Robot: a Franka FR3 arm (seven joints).
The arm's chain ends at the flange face. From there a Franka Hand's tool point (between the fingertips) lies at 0.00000 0.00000 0.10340 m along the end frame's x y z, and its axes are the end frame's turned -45 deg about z.
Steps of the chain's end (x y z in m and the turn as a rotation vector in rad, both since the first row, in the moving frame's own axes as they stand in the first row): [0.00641, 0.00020, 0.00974, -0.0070, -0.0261, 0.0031]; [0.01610, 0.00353, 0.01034, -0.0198, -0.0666, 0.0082]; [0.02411, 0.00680, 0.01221, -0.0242, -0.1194, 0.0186]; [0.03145, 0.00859, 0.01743, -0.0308, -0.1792, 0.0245]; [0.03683, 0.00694, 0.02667, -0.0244, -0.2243, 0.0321]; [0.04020, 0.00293, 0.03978, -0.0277, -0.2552, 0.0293]
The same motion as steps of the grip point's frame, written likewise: [0.00197, 0.00327, 0.00970, 0.0135, -0.0234, 0.0031]; [0.00259, 0.01044, 0.01009, 0.0331, -0.0611, 0.0082]; [0.00183, 0.01482, 0.01144, 0.0673, -0.1015, 0.0186]; [0.00103, 0.01734, 0.01573, 0.1049, -0.1485, 0.0245]; [0.00334, 0.01617, 0.02405, 0.1414, -0.1759, 0.0321]; [0.00614, 0.01375, 0.03639, 0.1609, -0.2000, 0.0293]
